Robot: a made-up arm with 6 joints.
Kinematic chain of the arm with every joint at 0, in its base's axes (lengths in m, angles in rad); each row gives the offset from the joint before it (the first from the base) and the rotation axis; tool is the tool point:
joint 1: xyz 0 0 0.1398 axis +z
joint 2: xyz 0 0.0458 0 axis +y
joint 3: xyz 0 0 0.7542 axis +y
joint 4: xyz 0 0 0.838 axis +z
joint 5: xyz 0 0 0 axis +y
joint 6: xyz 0 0 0.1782 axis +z
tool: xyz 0 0 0
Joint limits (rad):
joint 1: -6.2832..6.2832
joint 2: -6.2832..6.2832
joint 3: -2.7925..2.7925
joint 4: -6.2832..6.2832
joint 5: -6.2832..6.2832
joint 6: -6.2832..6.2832
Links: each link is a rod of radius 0.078 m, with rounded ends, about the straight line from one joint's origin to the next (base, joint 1, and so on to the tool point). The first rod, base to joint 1, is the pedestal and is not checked.
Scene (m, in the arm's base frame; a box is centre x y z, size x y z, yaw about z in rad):
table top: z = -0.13
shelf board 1: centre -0.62 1 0.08 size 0.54 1.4 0.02 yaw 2.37
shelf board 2: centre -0.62 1 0.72 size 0.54 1.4 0.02 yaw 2.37
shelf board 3: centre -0.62 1 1.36 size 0.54 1.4 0.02 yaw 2.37
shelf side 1: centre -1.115 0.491 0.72 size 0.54 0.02 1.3 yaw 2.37
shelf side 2: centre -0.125 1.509 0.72 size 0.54 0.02 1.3 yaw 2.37
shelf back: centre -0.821 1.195 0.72 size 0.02 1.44 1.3 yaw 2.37
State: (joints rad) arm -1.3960 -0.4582 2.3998 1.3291 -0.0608 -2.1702
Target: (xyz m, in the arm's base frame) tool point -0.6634 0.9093 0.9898
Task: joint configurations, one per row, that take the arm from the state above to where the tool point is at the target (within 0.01 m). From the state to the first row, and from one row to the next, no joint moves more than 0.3 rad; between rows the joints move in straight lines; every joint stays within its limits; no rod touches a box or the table.
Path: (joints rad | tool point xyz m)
1: -1.6713 -0.4518 2.3426 1.3304 -0.0979 -2.1702 | -0.0351 -0.6355 0.5029
2: -1.9466 -0.4454 2.2854 1.3318 -0.1350 -2.1702 | -0.2193 -0.6172 0.5561
3: -2.2219 -0.4390 2.2281 1.3331 -0.1720 -2.1702 | -0.3935 -0.5431 0.6100
4: -2.4972 -0.4326 2.1709 1.3345 -0.2091 -2.1702 | -0.5405 -0.4184 0.6643
5: -2.7725 -0.4262 2.1137 1.3358 -0.2462 -2.1702 | -0.6454 -0.2535 0.7189
6: -3.0478 -0.4198 2.0565 1.3372 -0.2833 -2.1702 | -0.6974 -0.0629 0.7736
7: -3.3230 -0.4134 1.9992 1.3385 -0.3204 -2.1702 | -0.6911 0.1357 0.8283
8: -3.5983 -0.4069 1.9420 1.3399 -0.3574 -2.1702 | -0.6265 0.3244 0.8825
9: -3.8736 -0.4005 1.8848 1.3412 -0.3945 -2.1702 | -0.5092 0.4856 0.9365
10: -4.1489 -0.3941 1.8276 1.3426 -0.4316 -2.1702 | -0.3505 0.6049 0.9897
11: -4.1103 -0.1137 1.5708 1.3226 -0.3868 -2.1702 | -0.4989 0.7602 1.0193
12: -4.0716 0.1667 1.3140 1.3026 -0.3420 -2.1702 | -0.6634 0.9093 0.9898

